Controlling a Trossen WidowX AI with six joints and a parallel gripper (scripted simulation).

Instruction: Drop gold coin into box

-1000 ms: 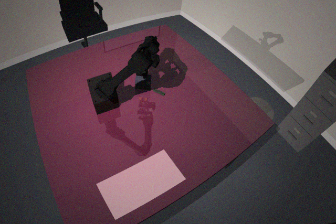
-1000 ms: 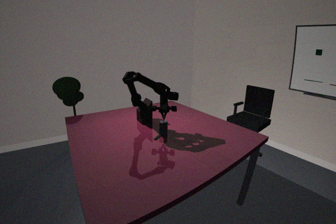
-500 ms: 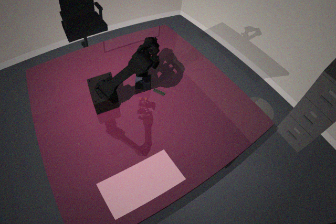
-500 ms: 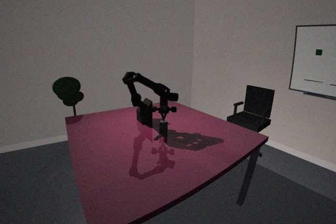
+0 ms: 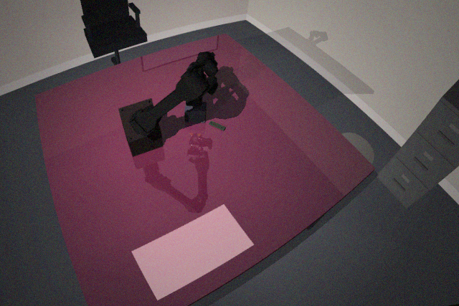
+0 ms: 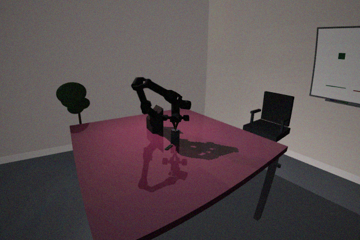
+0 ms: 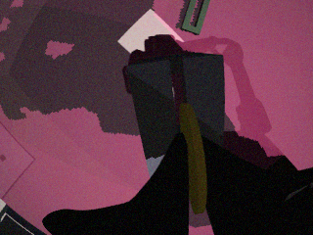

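The gold coin lies 20 mm above my gripper tip.
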